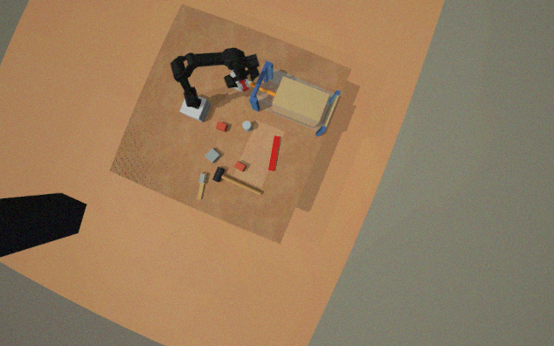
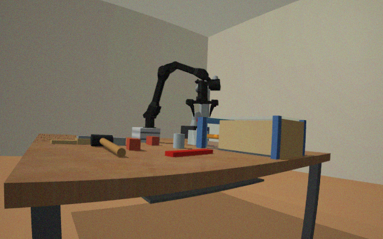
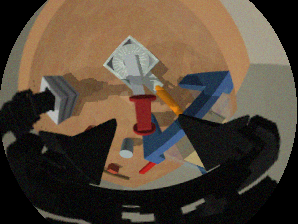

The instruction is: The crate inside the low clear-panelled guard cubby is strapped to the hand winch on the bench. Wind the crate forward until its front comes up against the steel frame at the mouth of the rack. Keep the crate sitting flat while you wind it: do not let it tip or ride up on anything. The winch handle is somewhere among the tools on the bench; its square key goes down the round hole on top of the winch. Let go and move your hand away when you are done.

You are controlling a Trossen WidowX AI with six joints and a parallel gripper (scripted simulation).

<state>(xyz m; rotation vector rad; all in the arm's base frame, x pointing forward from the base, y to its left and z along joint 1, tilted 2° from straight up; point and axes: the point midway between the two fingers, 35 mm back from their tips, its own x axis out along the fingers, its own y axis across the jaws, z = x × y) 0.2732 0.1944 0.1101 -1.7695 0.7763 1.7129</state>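
My gripper tip is now 30 mm above the red knob. Also, from my gripper tip: winch handle: 60 mm below, 40 mm behind, 20 mm to the left; clear-panelled cubby: 320 mm ahead, 50 mm below, 40 mm to the left; grey hand winch: 140 mm below, 100 mm behind, 50 mm to the left.
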